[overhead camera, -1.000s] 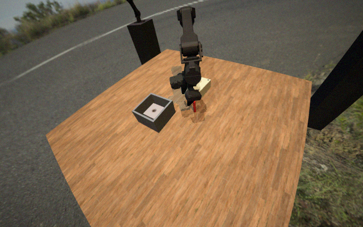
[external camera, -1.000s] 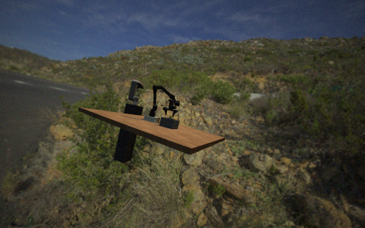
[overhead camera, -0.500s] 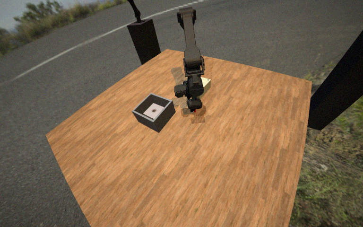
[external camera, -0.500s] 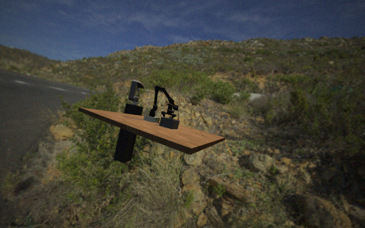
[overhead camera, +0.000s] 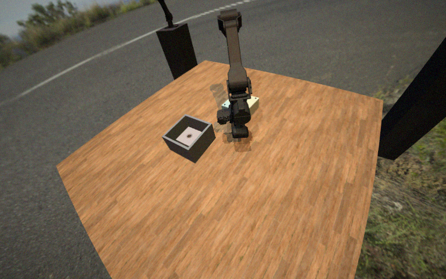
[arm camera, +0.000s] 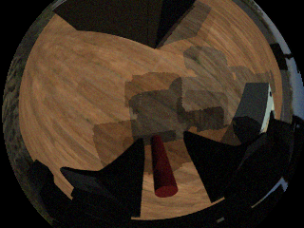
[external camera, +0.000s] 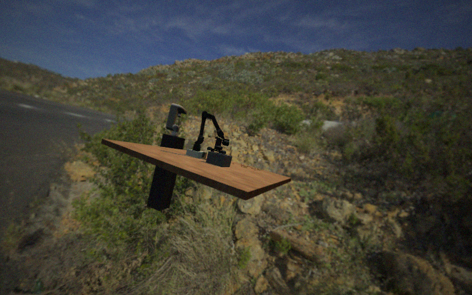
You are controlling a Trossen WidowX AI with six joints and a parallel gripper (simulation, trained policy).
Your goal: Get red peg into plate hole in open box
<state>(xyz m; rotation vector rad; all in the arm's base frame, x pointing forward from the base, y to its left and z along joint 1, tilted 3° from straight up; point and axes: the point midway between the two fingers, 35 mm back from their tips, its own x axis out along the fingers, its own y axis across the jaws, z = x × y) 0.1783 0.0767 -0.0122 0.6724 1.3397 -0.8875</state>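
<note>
My gripper tip is 1 cm to the right of the red peg and 2 cm below it. Also, from my gripper tip: grey box 12 cm ahead, 18 cm to the right.
</note>
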